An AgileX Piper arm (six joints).
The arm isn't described. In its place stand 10 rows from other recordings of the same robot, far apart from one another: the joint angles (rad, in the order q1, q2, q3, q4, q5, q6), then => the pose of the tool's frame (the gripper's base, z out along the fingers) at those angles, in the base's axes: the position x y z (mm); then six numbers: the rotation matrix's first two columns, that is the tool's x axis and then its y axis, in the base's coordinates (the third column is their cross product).
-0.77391, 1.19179, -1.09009, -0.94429, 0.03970, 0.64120 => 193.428 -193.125 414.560 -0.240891 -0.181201 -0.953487 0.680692 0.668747 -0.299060
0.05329, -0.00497, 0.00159, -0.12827, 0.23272, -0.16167 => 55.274 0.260 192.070 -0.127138 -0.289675 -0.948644 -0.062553 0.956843 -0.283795
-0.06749, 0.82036, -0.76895, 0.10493, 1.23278, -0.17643 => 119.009 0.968 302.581 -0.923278 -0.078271 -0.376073 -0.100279 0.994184 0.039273
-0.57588, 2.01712, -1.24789, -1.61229, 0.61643, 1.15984 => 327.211 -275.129 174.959 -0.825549 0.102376 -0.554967 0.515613 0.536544 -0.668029
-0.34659, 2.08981, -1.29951, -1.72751, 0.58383, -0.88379 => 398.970 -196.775 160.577 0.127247 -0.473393 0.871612 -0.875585 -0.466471 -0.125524
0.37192, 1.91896, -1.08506, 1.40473, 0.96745, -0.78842 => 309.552 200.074 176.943 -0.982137 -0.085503 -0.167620 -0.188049 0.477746 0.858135
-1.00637, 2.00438, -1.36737, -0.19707, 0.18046, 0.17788 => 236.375 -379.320 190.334 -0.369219 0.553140 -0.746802 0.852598 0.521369 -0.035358
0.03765, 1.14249, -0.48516, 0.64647, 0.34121, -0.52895 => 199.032 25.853 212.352 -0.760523 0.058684 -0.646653 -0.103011 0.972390 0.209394
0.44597, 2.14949, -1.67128, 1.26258, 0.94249, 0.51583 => 391.900 265.122 222.026 -0.753414 0.345673 0.559354 0.653441 0.298690 0.695557
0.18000, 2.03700, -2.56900, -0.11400, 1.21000, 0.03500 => 422.943 67.119 471.102 -0.545761 -0.104767 -0.831365 -0.093873 0.993552 -0.063581
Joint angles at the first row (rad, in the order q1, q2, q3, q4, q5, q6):
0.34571 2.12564 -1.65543 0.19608 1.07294 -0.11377
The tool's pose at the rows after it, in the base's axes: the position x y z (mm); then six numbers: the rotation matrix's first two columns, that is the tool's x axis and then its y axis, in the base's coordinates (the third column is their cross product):
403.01 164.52 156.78 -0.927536 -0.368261 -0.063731 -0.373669 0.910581 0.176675
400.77 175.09 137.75 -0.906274 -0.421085 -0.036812 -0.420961 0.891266 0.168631
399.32 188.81 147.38 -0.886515 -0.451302 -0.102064 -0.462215 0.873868 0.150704
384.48 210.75 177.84 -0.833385 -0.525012 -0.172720 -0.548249 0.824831 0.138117
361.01 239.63 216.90 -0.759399 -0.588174 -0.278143 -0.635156 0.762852 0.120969
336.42 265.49 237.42 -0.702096 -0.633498 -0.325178 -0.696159 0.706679 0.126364
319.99 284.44 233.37 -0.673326 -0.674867 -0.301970 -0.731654 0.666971 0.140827
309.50 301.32 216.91 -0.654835 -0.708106 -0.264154 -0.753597 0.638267 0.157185
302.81 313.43 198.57 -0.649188 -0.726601 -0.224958 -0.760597 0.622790 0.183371
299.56 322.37 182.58 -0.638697 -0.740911 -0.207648 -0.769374 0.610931 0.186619
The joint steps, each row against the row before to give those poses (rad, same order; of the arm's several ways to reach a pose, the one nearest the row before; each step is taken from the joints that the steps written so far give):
0.00450 0.05447 0.00001 0.00760 0.01029 -0.01082
0.02618 0.04343 0.00002 -0.00811 -0.01197 -0.02942
0.03285 -0.01877 -0.00571 -0.01082 -0.04196 -0.00411
0.05990 -0.07048 0.00206 -0.00238 0.00100 -0.02925
0.08445 -0.08954 0.00125 0.00069 -0.01912 -0.01307
0.07936 -0.04714 -0.00002 0.01357 -0.00086 -0.00202
0.05627 0.00882 -0.00002 0.01050 0.01721 0.00002
0.04356 0.03860 0.00001 0.01176 0.00238 -0.00160
0.02690 0.04319 0.00003 0.02336 0.00001 -0.00408
0.01967 0.03739 -0.00001 0.00391 -0.01913 -0.00454

